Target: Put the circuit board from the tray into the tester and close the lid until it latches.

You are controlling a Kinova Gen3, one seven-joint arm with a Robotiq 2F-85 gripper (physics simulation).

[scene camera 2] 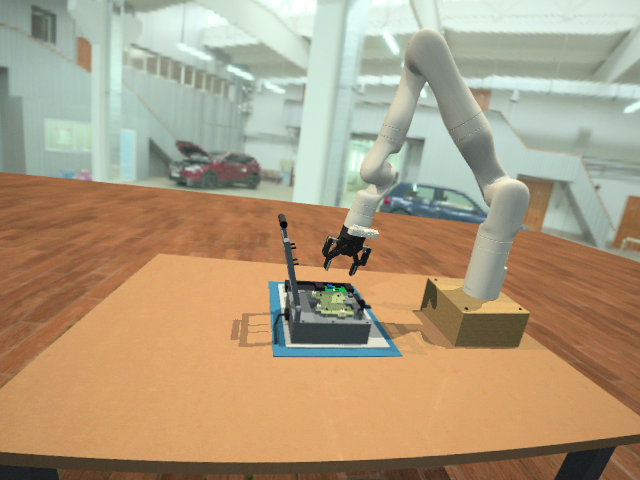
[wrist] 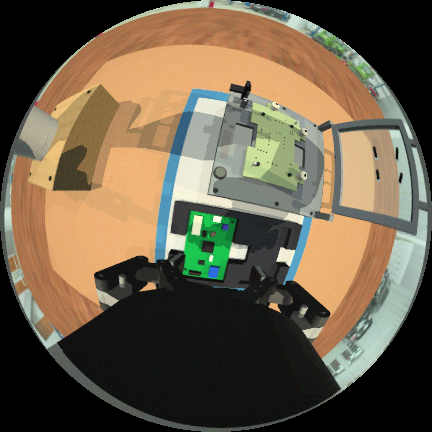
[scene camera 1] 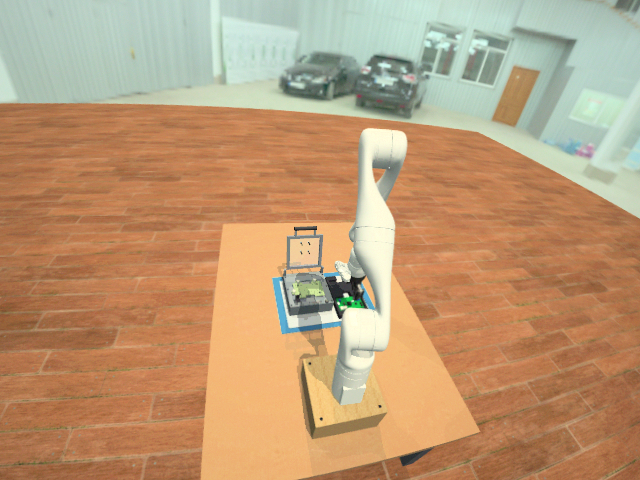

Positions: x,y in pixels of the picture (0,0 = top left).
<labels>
My gripper (scene camera 2: 338,272) is open, with nothing in its grasp. Also in view: a green circuit board (wrist: 208,238).
</labels>
